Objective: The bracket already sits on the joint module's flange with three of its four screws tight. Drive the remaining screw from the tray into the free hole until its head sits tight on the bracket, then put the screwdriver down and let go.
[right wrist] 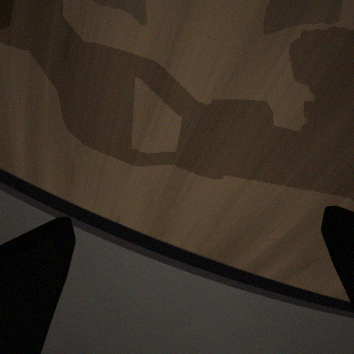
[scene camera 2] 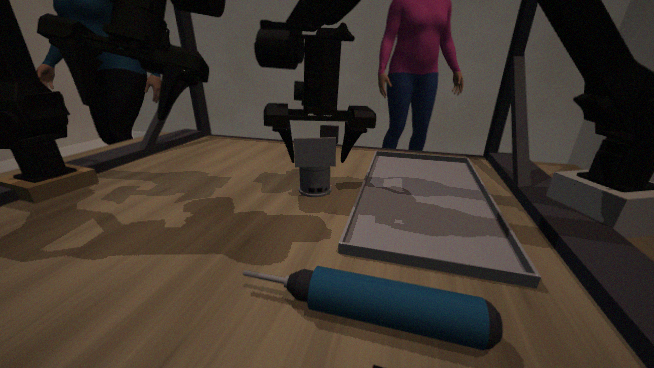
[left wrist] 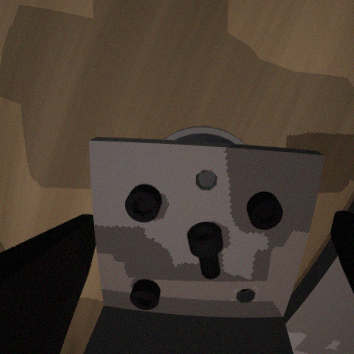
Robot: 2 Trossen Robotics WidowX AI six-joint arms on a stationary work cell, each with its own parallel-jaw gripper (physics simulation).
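Pixels of known places: left gripper, between the fingertips: (scene camera 2: 317, 162) (left wrist: 218, 226); right gripper, between the fingertips: (right wrist: 200, 226) (scene camera 2: 124, 112); left arm's base, origin of its link: (scene camera 2: 615, 181); right arm's base, origin of its link: (scene camera 2: 46, 174).
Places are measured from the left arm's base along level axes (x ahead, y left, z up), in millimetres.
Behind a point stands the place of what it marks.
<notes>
The bracket (scene camera 2: 315, 151) @(z 25, x 424, y -147 mm) (left wrist: 175, 160) @(z 4, x 427, y -212 mm) sits on the joint module (scene camera 2: 315, 181) @(z -32, x 424, y -153 mm). In the left wrist view, dark screw heads show at upper left (left wrist: 143, 202) @(z 7, x 436, y -201 mm), upper right (left wrist: 264, 210) @(z 7, x 401, y -197 mm) and lower left (left wrist: 145, 294) @(z 7, x 440, y -166 mm); the lower-right hole (left wrist: 245, 295) @(z 0, x 404, y -159 mm) is free. A loose screw (left wrist: 205, 240) @(z 14, x 419, y -192 mm) shows over the middle of the plate, its shank towards the bottom of the picture; whether it touches the plate is unclear. My left gripper (scene camera 2: 318, 161) @(z -7, x 414, y -185 mm) (left wrist: 218, 226) @(z -7, x 414, y -185 mm) is open, fingers either side of the bracket. My right gripper (scene camera 2: 125, 110) @(z 95, x 694, y -146 mm) (right wrist: 200, 226) @(z 95, x 694, y -146 mm) is open and empty, high at the left. The blue screwdriver (scene camera 2: 395, 305) @(z -28, x 396, y 138 mm) lies on the table in front.
The grey tray (scene camera 2: 440, 264) @(z -52, x 310, y 70 mm) lies right of the module; no screw can be made out in it. Dark frame posts (scene camera 2: 520, 100) @(z 91, x -2, y -206 mm) stand at the sides. Two people, one in a pink top (scene camera 2: 417, 37) and one in blue, stand behind the table.
</notes>
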